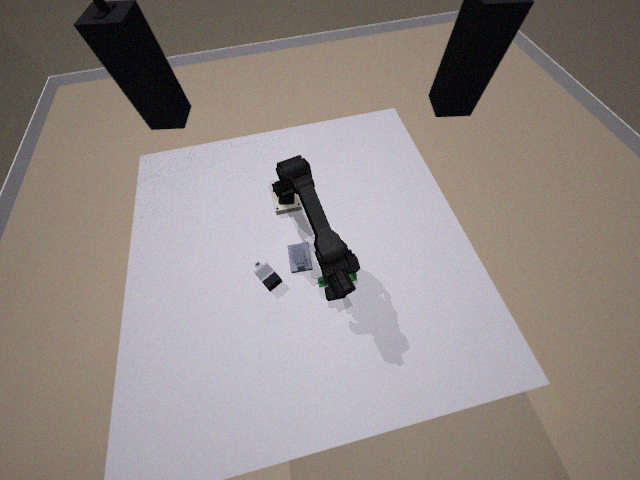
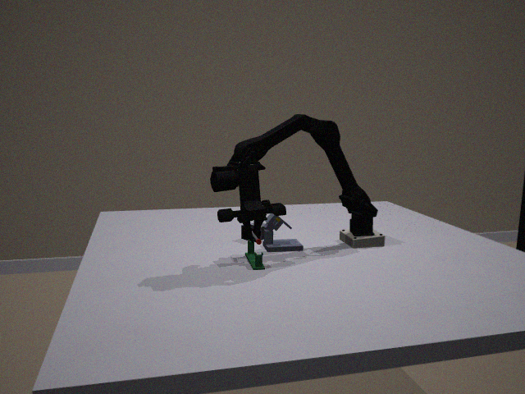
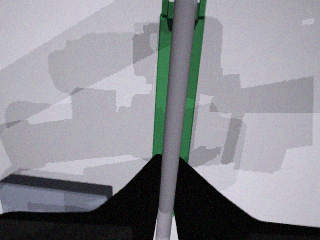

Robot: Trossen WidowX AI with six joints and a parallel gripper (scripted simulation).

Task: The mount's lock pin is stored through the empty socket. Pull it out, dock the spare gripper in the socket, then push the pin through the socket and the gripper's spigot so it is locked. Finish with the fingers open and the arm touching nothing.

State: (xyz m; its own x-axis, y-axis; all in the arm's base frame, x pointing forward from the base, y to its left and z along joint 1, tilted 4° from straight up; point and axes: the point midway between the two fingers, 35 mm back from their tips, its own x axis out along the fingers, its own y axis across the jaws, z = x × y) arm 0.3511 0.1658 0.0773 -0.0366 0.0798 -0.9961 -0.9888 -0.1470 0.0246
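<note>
My gripper tip is 2 cm to the right of the green cradle and 3 cm above it. Round my gripper tip: spare gripper: 2 cm behind, 24 cm to the right, 3 cm below; then grey mount: 7 cm behind, 11 cm to the right.
</note>
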